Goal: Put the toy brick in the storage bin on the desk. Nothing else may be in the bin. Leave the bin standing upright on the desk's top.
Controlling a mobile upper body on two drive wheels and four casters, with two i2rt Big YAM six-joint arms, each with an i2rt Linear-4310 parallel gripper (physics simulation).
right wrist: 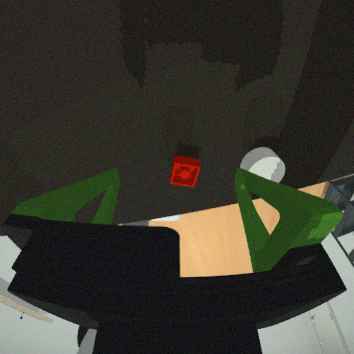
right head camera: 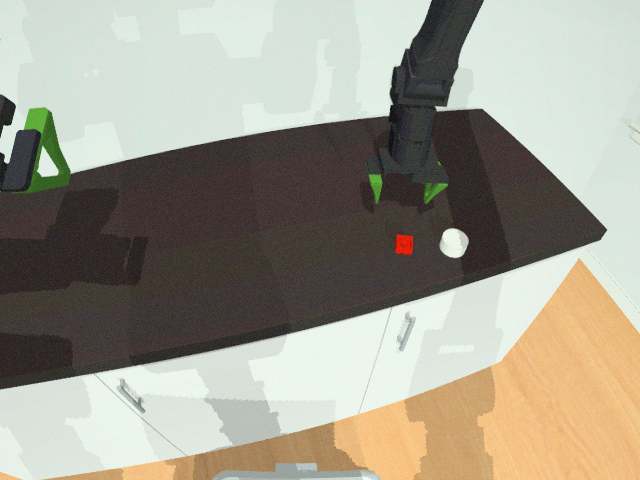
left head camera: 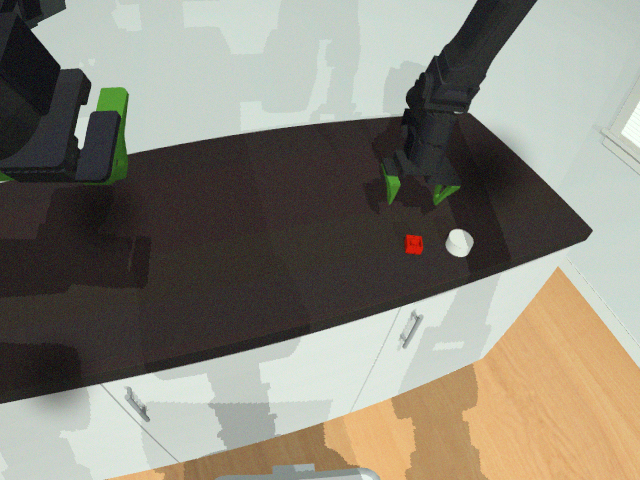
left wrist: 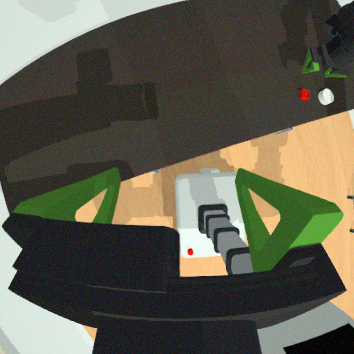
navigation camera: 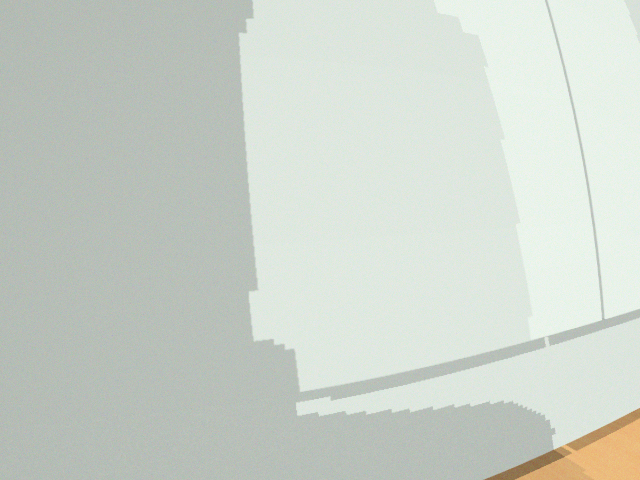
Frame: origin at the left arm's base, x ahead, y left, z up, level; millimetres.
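Where they show: left gripper, between the fingertips: (right head camera: 29, 179) (left head camera: 74, 170) (left wrist: 177, 173); right gripper, between the fingertips: (right wrist: 176, 174) (right head camera: 401, 201) (left head camera: 412, 202) (left wrist: 313, 72).
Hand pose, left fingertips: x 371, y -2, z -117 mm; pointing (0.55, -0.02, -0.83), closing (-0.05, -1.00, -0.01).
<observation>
Each offset is from my left fingertips to the top centre of the thing. Level surfaces: height alone.
The red toy brick {dx +248, dy -455, dz -359 mm} (left head camera: 414, 244) (right head camera: 404, 244) (left wrist: 304, 94) (right wrist: 185, 171) lies on the dark desk top {dz -383 mm} (left head camera: 232, 206) (right head camera: 232, 206) (left wrist: 175, 75) (right wrist: 50, 100), near its front edge. My right gripper (left head camera: 413, 203) (right head camera: 401, 202) (right wrist: 176, 174) is open and empty, above the desk and farther back than the brick. In the right wrist view the brick appears between its fingertips but lies apart from them. My left gripper (left wrist: 177, 173) is open and empty, raised at the far left; it shows partly in both head views. No storage bin can be made out in any view.
A small white cylinder {dx +251, dy -562, dz -356 mm} (left head camera: 459, 242) (right head camera: 454, 242) (left wrist: 326, 96) (right wrist: 262, 162) stands just right of the brick. White cabinet doors with handles (left head camera: 411, 329) (right head camera: 406, 331) are below the desk's front edge. The robot's pale base (left wrist: 192, 200) is on the wooden floor {dz -1293 mm} (left head camera: 558, 361) in front.
</observation>
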